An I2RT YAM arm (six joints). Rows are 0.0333 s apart.
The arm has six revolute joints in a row. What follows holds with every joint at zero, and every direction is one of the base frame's. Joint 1 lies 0.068 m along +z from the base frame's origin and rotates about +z. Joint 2 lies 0.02 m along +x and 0.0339 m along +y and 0.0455 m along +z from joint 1 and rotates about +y. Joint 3 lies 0.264 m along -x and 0.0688 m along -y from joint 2 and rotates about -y. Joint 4 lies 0.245 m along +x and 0.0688 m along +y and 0.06 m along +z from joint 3 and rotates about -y. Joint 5 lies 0.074 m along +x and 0.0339 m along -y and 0.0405 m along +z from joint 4 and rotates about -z. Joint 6 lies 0.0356 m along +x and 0.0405 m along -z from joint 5 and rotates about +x. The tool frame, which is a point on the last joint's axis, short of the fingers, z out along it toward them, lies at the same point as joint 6; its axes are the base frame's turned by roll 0, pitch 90 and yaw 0 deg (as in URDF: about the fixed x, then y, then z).
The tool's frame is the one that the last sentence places.
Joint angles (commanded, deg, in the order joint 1, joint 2, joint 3, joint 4, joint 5, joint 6), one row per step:
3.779, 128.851, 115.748, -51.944, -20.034, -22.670
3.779, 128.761, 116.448, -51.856, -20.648, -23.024
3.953, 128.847, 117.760, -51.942, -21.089, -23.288
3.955, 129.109, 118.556, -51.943, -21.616, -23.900
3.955, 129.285, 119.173, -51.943, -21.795, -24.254
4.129, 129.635, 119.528, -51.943, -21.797, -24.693
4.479, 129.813, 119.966, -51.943, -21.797, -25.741
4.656, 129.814, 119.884, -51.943, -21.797, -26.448
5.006, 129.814, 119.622, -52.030, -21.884, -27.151
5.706, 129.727, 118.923, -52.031, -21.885, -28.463
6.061, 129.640, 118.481, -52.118, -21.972, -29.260
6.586, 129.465, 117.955, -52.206, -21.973, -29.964
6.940, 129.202, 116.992, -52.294, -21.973, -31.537
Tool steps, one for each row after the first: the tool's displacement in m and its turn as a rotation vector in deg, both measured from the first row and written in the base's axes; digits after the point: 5 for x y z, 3 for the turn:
0.00102, 0.00043, 0.00456, 0.477, -0.972, 0.563
0.00284, 0.00228, 0.01074, 0.844, -2.183, 1.156
0.00446, 0.00272, 0.01290, 1.111, -2.920, 1.907
0.00568, 0.00290, 0.01474, 1.155, -3.487, 2.285
0.00678, 0.00447, 0.01374, 0.991, -3.659, 2.827
0.00746, 0.00753, 0.01459, 0.605, -4.320, 4.055
0.00719, 0.00903, 0.01415, 0.332, -4.510, 4.822
0.00634, 0.01202, 0.01271, 0.138, -4.430, 5.798
0.00445, 0.01786, 0.00975, -0.359, -4.328, 7.600
0.00308, 0.02081, 0.00809, -0.582, -4.197, 8.663
0.00119, 0.02510, 0.00669, -0.838, -4.038, 9.784
-0.00139, 0.02782, 0.00374, -1.423, -3.873, 11.474

